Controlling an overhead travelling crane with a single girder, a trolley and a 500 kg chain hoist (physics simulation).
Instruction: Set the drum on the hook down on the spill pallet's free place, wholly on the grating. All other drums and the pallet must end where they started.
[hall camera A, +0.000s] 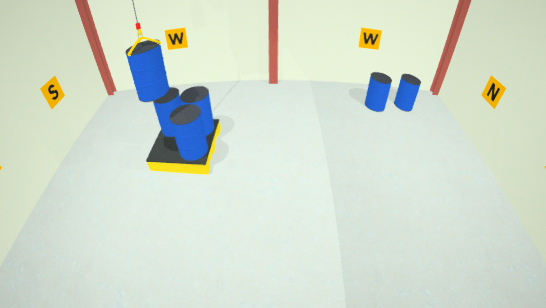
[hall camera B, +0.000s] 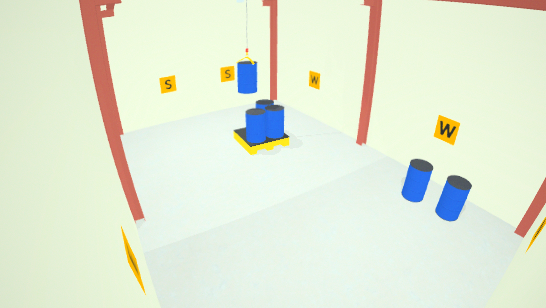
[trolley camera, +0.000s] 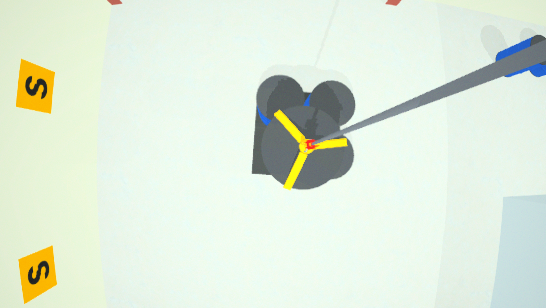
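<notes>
The hooked blue drum hangs upright, clearly above the pallet drums. My gripper, a yellow three-armed grab, is shut on its top. The spill pallet has a black grating and yellow sides. On it stand a near drum, a back left drum and a back right drum. In the trolley view the hooked drum covers much of the pallet; bare grating shows at its lower left.
Two more blue drums, one beside the other, stand on the floor near the W wall, well right of the pallet in hall camera A. Red columns stand along the walls.
</notes>
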